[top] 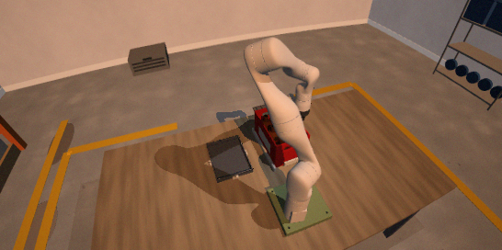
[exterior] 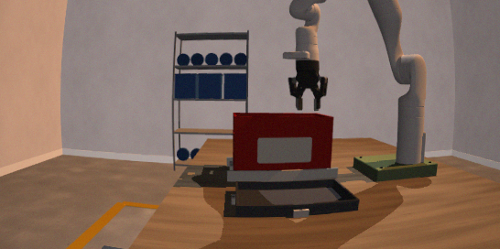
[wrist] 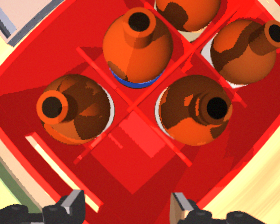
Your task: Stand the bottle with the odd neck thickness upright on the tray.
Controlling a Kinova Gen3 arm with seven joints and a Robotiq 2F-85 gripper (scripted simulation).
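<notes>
My hand is 12 cm above the red crate, 8 cm short of it and 7 cm to the right of it. Round my hand: dark tray (36 cm to the left, 19 cm below, 3 cm ahead).
</notes>
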